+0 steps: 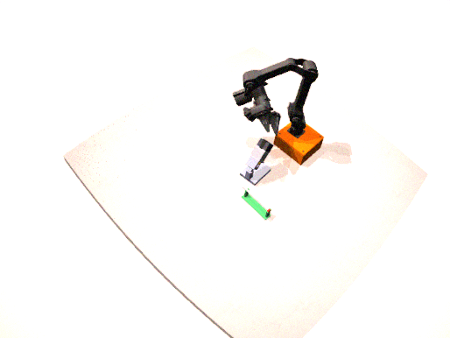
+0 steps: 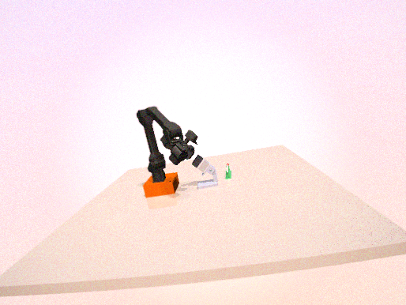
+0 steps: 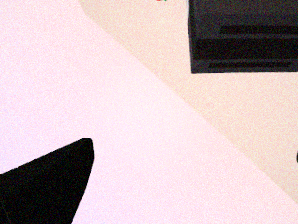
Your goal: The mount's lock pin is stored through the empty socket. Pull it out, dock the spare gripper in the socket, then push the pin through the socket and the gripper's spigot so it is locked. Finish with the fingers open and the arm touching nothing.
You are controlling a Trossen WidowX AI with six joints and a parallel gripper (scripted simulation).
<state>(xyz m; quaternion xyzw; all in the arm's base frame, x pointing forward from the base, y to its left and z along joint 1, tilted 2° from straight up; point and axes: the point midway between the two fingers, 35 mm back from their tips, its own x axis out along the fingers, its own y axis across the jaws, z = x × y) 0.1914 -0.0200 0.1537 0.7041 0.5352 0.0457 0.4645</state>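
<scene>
My gripper tip is 18 cm short of the green cradle, 18 cm above it and 10 cm to the right of it. Also, from my gripper tip: pale grey mount (15 cm below, 7 cm ahead, 1 cm to the right); then spare gripper (9 cm below, 5 cm ahead, 1 cm to the right).
</scene>
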